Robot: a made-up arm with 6 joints. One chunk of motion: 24 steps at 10 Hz.
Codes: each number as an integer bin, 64 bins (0 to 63) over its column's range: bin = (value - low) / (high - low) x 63, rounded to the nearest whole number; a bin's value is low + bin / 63 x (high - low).
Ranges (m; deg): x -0.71..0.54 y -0.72..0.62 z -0.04..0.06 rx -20..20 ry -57..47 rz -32..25
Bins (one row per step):
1: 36 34 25 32 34 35
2: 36 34 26 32 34 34
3: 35 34 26 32 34 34
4: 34 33 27 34 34 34
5: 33 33 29 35 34 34
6: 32 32 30 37 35 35
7: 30 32 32 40 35 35
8: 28 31 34 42 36 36
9: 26 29 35 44 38 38
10: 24 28 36 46 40 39
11: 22 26 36 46 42 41
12: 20 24 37 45 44 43
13: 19 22 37 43 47 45
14: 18 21 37 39 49 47
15: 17 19 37 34 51 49
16: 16 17 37 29 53 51
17: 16 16 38 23 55 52
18: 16 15 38 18 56 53
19: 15 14 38 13 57 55
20: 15 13 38 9 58 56
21: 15 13 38 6 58 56
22: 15 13 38 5 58 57
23: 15 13 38 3 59 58
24: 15 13 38 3 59 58
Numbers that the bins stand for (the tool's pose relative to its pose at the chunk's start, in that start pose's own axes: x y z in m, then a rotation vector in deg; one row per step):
1: 0.0043 0.0032 -0.0003 0.32 -0.87 -0.33
2: 0.0043 0.0032 0.0013 0.32 -0.87 -1.24
3: -0.0156 0.0032 0.0013 0.32 -0.87 -1.24
4: -0.0354 -0.0181 0.0029 1.59 -0.87 -1.24
5: -0.0552 -0.0181 0.0060 2.22 -0.87 -1.24
6: -0.0751 -0.0394 0.0076 3.49 0.78 -0.33
7: -0.1148 -0.0394 0.0108 5.40 0.78 -0.33
8: -0.1544 -0.0606 0.0140 6.67 2.43 0.57
9: -0.1941 -0.1032 0.0156 7.94 5.73 2.38
10: -0.2338 -0.1244 0.0171 9.21 9.03 3.29
11: -0.2735 -0.1670 0.0171 9.21 12.33 5.10
12: -0.3132 -0.2095 0.0187 8.57 15.63 6.90
13: -0.3330 -0.2521 0.0187 7.30 20.59 8.71
14: -0.3529 -0.2733 0.0187 4.76 23.89 10.52
15: -0.3727 -0.3159 0.0187 1.59 27.19 12.33
16: -0.3925 -0.3584 0.0187 -1.59 30.49 14.14
17: -0.3925 -0.3797 0.0203 -5.40 33.79 15.05
18: -0.3925 -0.4010 0.0203 -8.57 35.44 15.95
19: -0.4124 -0.4222 0.0203 -11.75 37.10 17.76
20: -0.4124 -0.4435 0.0203 -14.29 38.75 18.67
21: -0.4124 -0.4435 0.0203 -16.19 38.75 18.67
22: -0.4124 -0.4435 0.0203 -16.83 38.75 19.57
23: -0.4124 -0.4435 0.0203 -18.10 40.40 20.48
24: -0.4124 -0.4435 0.0203 -18.10 40.40 20.48

